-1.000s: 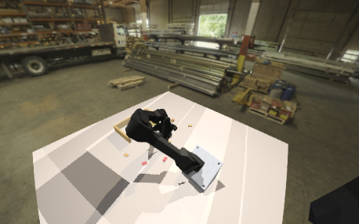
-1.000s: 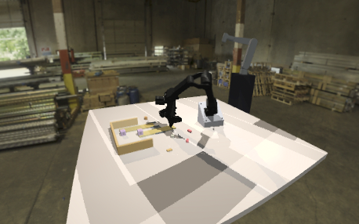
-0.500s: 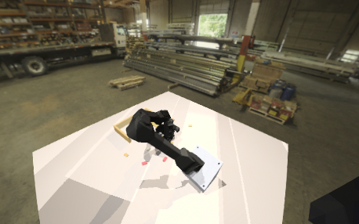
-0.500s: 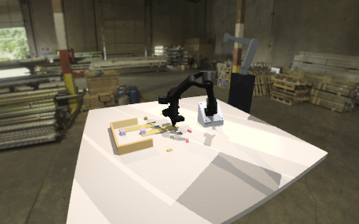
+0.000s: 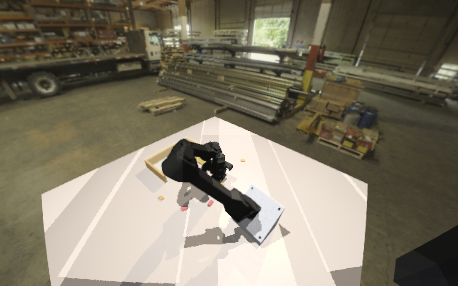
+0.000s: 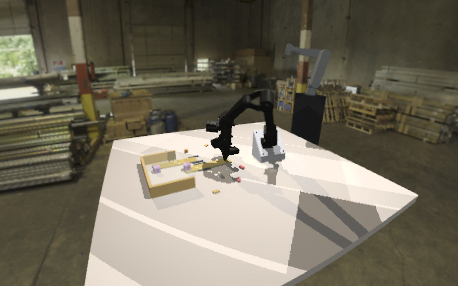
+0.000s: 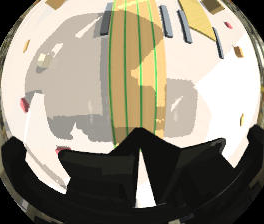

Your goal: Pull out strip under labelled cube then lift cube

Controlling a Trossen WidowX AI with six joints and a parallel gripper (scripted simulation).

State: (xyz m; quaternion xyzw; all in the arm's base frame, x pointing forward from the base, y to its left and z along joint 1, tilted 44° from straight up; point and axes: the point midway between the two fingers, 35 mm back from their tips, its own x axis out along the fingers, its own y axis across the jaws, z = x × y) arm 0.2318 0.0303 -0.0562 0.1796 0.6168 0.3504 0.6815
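My gripper tip is 27 cm short of the patterned yellow strip and 4 cm to the left of it.
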